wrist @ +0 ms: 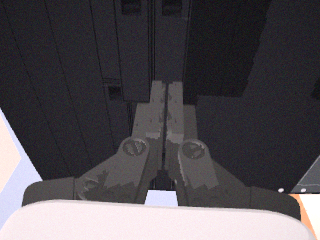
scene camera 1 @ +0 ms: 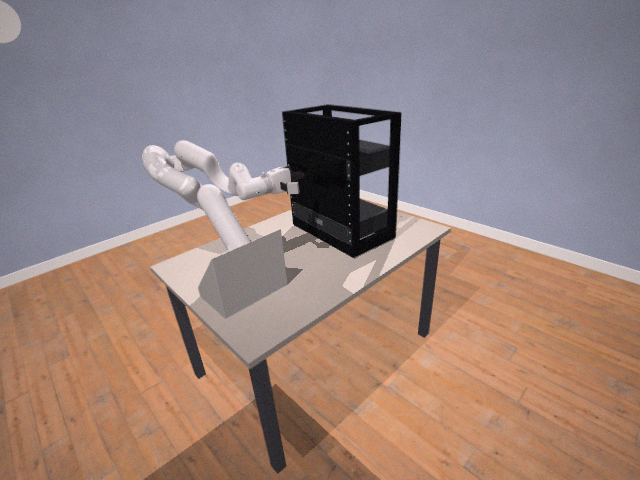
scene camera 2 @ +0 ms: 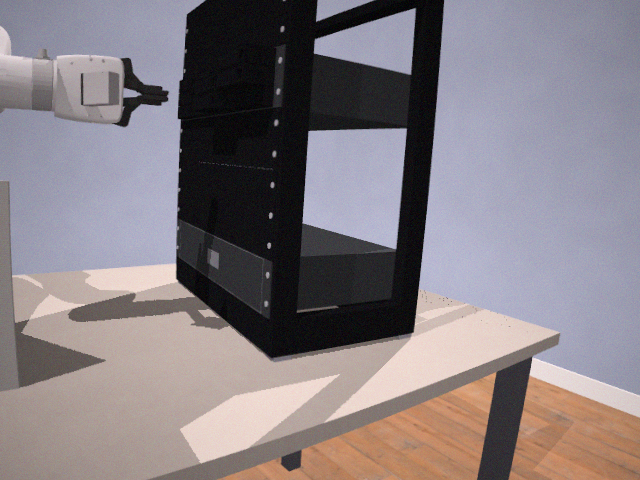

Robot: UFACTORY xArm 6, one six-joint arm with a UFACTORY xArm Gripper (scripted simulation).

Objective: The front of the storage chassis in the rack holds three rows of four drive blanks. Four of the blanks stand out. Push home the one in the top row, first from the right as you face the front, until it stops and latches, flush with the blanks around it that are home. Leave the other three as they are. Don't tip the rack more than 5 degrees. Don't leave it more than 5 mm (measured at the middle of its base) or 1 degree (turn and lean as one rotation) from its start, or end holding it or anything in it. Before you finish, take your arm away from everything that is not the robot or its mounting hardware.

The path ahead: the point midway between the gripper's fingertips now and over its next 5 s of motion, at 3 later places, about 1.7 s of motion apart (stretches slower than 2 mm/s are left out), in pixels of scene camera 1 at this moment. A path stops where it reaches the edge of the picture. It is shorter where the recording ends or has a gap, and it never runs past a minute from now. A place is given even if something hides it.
My gripper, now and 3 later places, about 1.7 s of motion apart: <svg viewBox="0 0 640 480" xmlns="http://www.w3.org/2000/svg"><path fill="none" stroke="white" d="M302 174L323 165L330 162L327 162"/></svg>
